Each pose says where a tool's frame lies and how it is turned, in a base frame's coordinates. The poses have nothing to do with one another.
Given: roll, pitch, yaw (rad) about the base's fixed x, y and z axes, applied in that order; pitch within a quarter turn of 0, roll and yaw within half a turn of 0; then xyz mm.
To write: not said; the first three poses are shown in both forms.
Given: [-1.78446 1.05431 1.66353 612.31 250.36 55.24]
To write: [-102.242 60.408 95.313 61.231 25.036 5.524]
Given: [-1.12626 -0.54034 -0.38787 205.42 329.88 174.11]
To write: [-64.530 -30.959 -22.223 20.542 32.988 17.411]
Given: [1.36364 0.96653 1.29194 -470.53 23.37 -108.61]
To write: [78.131 55.378 74.023 -47.053 2.337 -10.861]
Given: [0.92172 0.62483 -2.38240 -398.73 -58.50 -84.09]
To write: [52.811 35.800 -136.501 -39.873 -5.850 -8.409]
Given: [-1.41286 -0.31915 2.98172 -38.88 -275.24 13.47]
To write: [-80.951 -18.286 170.840 -3.888 -27.524 1.347]
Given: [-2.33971 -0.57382 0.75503 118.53 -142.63 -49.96]
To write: [-134.056 -32.877 43.260 11.853 -14.263 -4.996]
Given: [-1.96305 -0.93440 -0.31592 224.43 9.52 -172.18]
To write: [-112.474 -53.537 -18.101 22.443 0.952 -17.218]
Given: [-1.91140 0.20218 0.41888 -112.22 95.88 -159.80]
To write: [-109.515 11.584 24.000 -11.222 9.588 -15.980]
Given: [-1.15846 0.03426 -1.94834 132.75 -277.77 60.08]
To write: [-66.375 1.963 -111.632 13.275 -27.777 6.008]
